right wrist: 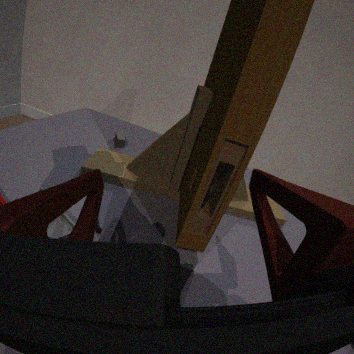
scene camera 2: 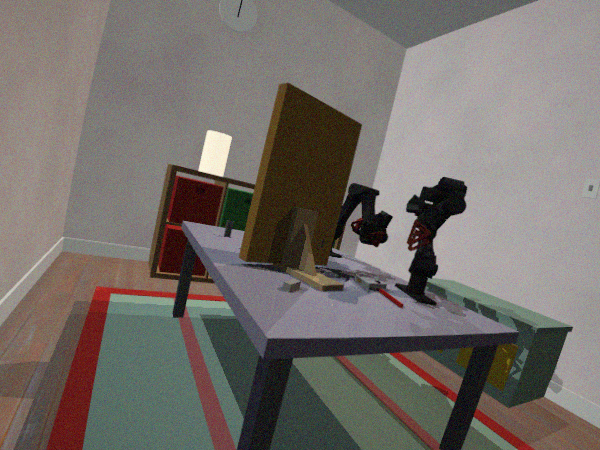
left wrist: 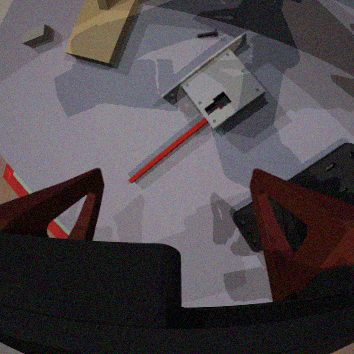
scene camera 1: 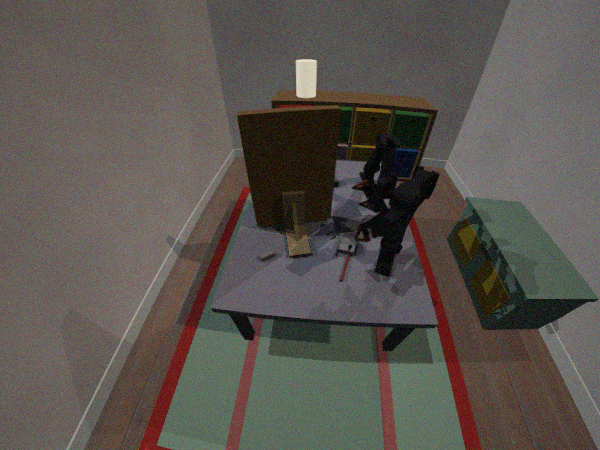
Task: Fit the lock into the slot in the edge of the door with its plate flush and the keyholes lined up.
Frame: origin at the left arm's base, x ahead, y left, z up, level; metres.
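Where they show: left gripper, between the fingertips: (scene camera 2: 408,247) (left wrist: 176,176) (scene camera 1: 363,236); right gripper, between the fingertips: (right wrist: 176,176) (scene camera 2: 360,229) (scene camera 1: 355,195); left arm's base, origin of its link: (scene camera 2: 414,294) (scene camera 1: 385,257); right arm's base, origin of its link: (scene camera 1: 368,181).
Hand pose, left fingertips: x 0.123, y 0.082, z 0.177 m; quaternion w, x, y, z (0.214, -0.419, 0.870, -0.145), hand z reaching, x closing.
Observation:
Things, the pixels of their centre, and the offset from my left fingertips.
- grey lock, middle of its body: (left wrist: 220,87) (right wrist: 37,225) (scene camera 2: 371,282) (scene camera 1: 347,245) dx +0.065, dy -0.069, dz -0.159 m
- red rod, middle of its body: (left wrist: 172,145) (scene camera 2: 388,296) (scene camera 1: 345,264) dx +0.041, dy +0.032, dz -0.171 m
- brown door, middle of its body: (right wrist: 236,50) (scene camera 2: 305,185) (scene camera 1: 291,173) dx +0.371, dy -0.126, dz +0.122 m
- small block, middle of its body: (left wrist: 36,35) (scene camera 2: 291,285) (right wrist: 119,138) (scene camera 1: 266,255) dx +0.386, dy +0.131, dz -0.166 m
- screw, middle of its body: (left wrist: 206,33) dx +0.146, dy -0.101, dz -0.174 m
The grey lock (scene camera 1: 346,246) (scene camera 2: 370,283) (left wrist: 222,90) lies flat on the table, its long plate along one side and its keyhole cutout facing up. A red rod (scene camera 1: 345,268) (scene camera 2: 391,298) (left wrist: 167,151) sticks out from it. The brown door (scene camera 1: 292,160) (scene camera 2: 312,170) (right wrist: 257,95) stands upright; in the right wrist view its edge shows the dark slot (right wrist: 218,185). My left gripper (scene camera 1: 360,233) (scene camera 2: 418,236) (left wrist: 176,176) is open and empty above the table near the lock. My right gripper (scene camera 1: 357,194) (right wrist: 176,176) is open and empty, facing the door's slotted edge from a distance.
A wooden stand (scene camera 1: 298,245) (scene camera 2: 330,284) (left wrist: 102,37) supports the door. A small block (scene camera 1: 267,256) (scene camera 2: 291,285) (left wrist: 39,36) (right wrist: 119,141) lies beyond the stand. A screw (left wrist: 207,34) lies near the lock plate. The left arm's black base (left wrist: 327,175) is close to the lock.

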